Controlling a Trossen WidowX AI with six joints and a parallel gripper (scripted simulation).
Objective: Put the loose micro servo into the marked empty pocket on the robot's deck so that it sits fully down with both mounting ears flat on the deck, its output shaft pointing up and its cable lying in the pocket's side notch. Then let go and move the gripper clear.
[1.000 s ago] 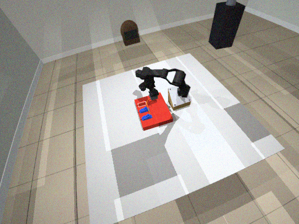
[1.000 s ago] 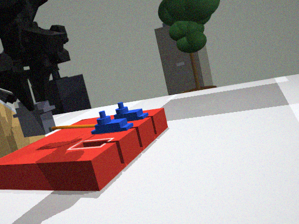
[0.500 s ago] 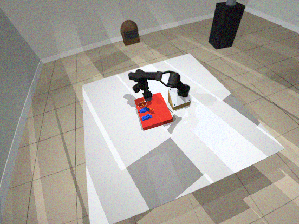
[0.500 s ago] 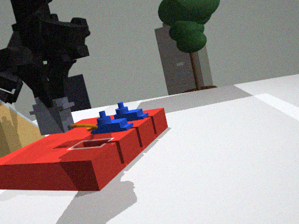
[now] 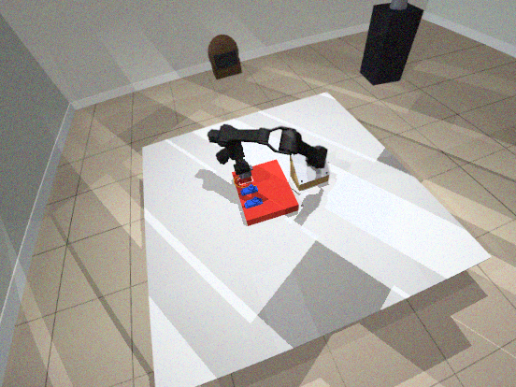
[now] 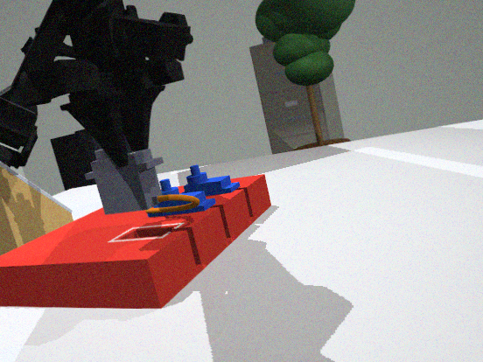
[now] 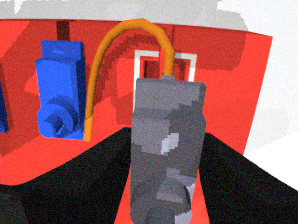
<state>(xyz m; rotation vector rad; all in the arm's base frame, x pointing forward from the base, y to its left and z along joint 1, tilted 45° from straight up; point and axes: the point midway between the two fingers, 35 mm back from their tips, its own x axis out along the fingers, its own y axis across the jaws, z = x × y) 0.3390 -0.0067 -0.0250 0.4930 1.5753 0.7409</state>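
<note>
Right now the red deck is 120 mm behind my gripper tip, 100 mm below it and 60 mm to the left of it.
</note>
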